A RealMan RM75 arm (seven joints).
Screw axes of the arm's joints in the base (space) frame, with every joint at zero. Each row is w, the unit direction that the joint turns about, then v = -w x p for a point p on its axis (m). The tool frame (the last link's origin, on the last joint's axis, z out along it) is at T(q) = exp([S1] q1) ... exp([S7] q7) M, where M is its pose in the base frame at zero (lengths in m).
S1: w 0 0 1 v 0.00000 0.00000 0.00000
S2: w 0 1 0 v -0.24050 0.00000 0.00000
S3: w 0 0 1 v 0.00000 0.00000 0.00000
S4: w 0 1 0 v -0.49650 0.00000 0.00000
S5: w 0 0 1 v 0.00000 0.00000 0.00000
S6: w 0 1 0 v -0.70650 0.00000 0.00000
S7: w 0 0 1 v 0.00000 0.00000 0.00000
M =
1 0 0 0.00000
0 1 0 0.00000
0 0 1 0.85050
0 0 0 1
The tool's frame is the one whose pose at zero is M.
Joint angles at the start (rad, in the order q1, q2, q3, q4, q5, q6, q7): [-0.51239 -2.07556 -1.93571 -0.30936 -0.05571 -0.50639 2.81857]
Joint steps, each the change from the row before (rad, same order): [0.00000 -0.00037 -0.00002 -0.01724 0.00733 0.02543 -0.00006]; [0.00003 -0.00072 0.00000 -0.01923 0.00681 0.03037 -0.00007]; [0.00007 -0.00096 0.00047 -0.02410 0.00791 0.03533 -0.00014]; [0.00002 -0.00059 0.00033 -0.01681 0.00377 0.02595 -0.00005]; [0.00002 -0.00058 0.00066 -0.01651 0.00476 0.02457 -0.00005]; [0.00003 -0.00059 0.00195 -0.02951 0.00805 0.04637 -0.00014]
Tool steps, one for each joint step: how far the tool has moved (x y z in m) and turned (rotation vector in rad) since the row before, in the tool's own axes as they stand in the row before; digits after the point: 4 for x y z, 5 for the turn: [0.0015 0.0016 0.0017 -0.00159 -0.00935 0.00571]; [0.0014 0.0016 0.0017 -0.00041 -0.01223 0.00515]; [0.0022 0.0021 0.0020 -0.00108 -0.01268 0.00635]; [0.0015 0.0013 0.0013 0.00055 -0.00973 0.00306]; [0.0016 0.0014 0.0012 -0.00021 -0.00883 0.00430]; [0.0027 0.0022 0.0020 0.00070 -0.01783 0.00827]
